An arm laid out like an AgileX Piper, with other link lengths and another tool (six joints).
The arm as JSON. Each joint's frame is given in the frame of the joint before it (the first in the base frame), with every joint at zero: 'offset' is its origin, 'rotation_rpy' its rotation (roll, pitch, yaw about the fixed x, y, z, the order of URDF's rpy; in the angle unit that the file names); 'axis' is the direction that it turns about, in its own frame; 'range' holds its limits. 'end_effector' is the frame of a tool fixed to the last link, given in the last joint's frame.
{
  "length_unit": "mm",
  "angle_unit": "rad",
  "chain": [
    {
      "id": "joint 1",
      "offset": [
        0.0,
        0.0,
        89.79
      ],
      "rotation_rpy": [
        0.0,
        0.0,
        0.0
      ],
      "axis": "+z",
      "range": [
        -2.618,
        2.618
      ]
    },
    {
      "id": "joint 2",
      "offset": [
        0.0,
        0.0,
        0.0
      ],
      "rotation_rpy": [
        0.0,
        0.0,
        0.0
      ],
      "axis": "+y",
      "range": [
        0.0,
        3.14
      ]
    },
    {
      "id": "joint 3",
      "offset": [
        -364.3,
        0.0,
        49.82
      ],
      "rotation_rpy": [
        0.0,
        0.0,
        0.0
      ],
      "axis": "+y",
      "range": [
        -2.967,
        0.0
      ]
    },
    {
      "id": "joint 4",
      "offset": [
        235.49,
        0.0,
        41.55
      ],
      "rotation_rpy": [
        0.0,
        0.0,
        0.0
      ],
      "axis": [
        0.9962,
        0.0,
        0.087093
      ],
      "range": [
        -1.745,
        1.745
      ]
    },
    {
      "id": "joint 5",
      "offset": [
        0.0,
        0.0,
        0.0
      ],
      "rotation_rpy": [
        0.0,
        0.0,
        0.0
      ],
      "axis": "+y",
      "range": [
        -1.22,
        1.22
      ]
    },
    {
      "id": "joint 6",
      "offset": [
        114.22,
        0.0,
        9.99
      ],
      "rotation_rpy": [
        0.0,
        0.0,
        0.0
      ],
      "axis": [
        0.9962,
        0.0,
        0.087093
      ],
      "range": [
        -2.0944,
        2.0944
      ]
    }
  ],
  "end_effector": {
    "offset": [
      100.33,
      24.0,
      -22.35
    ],
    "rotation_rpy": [
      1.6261,
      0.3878,
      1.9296
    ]
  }
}
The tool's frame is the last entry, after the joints.
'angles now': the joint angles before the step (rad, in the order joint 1, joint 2, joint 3, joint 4, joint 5, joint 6). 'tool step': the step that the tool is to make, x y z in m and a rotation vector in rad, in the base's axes. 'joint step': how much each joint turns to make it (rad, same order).
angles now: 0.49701 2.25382 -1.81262 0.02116 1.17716 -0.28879
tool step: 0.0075 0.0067 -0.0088 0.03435 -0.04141 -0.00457
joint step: -0.00005 0.00203 0.02970 0.01226 -0.08448 -0.00206
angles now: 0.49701 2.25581 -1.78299 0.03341 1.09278 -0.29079
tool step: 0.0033 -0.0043 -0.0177 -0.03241 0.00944 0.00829
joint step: -0.00009 0.03547 -0.00020 -0.02613 -0.01155 0.00166
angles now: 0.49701 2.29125 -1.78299 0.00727 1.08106 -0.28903
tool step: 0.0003 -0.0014 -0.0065 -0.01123 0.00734 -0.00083
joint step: -0.00005 0.01326 -0.00006 -0.00726 -0.00140 0.00379
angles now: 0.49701 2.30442 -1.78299 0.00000 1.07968 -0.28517
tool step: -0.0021 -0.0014 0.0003 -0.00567 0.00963 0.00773
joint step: 0.00010 -0.00005 0.00003 0.00000 0.01119 -0.00764
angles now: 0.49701 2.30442 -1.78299 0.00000 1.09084 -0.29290
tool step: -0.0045 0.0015 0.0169 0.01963 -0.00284 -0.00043
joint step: 0.00010 -0.03443 0.00161 0.01768 0.02102 -0.00649
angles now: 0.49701 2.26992 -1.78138 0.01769 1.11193 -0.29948
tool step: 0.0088 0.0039 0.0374 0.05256 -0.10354 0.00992
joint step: 0.00007 -0.07893 0.00022 -0.00194 -0.03722 -0.00981
